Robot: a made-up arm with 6 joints.
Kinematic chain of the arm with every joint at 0, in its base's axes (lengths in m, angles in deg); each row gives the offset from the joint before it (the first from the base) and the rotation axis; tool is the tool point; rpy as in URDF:
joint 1: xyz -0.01 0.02 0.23 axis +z
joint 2: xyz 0 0.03 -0.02 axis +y
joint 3: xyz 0.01 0 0.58 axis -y
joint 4: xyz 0.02 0 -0.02 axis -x
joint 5: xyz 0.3 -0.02 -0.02 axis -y
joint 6: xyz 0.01 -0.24 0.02 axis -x
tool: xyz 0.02 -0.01 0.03 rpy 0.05 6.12 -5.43
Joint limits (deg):
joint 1: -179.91..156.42
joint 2: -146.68..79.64
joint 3: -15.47..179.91
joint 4: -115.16..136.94
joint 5: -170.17..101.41
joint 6: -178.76..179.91
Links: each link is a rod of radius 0.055 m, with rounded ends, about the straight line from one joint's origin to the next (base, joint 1, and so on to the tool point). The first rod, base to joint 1, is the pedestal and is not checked.
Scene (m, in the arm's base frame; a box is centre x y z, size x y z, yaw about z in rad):
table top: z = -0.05
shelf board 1: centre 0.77 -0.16 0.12 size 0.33 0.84 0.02 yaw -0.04
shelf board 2: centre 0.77 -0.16 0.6 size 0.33 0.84 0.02 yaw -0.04
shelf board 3: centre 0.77 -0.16 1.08 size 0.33 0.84 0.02 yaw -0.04
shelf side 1: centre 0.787 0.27 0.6 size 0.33 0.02 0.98 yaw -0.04
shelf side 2: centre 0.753 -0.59 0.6 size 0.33 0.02 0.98 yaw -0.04
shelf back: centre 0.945 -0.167 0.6 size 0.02 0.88 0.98 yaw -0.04
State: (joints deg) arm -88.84 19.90 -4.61 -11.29 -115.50 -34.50
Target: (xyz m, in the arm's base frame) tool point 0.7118 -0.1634 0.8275
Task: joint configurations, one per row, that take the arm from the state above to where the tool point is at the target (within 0.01 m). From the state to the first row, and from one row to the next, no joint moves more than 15 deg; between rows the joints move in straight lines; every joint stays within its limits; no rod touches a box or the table.
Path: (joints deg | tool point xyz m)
1: -74.53 21.92 10.19 -16.21 -112.88 -32.75 | -0.0859 -0.5520 0.5175
2: -60.22 23.94 24.99 -21.13 -110.25 -31.01 | 0.1013 -0.6023 0.5621
3: -45.90 25.96 39.79 -26.05 -107.63 -29.26 | 0.3008 -0.5849 0.6173
4: -31.59 27.98 54.59 -30.96 -105.01 -27.51 | 0.4855 -0.4980 0.6817
5: -17.28 30.00 69.39 -35.88 -102.39 -25.76 | 0.6295 -0.3510 0.7529
6: -2.97 32.02 84.19 -40.80 -99.76 -24.02 | 0.7118 -0.1634 0.8275

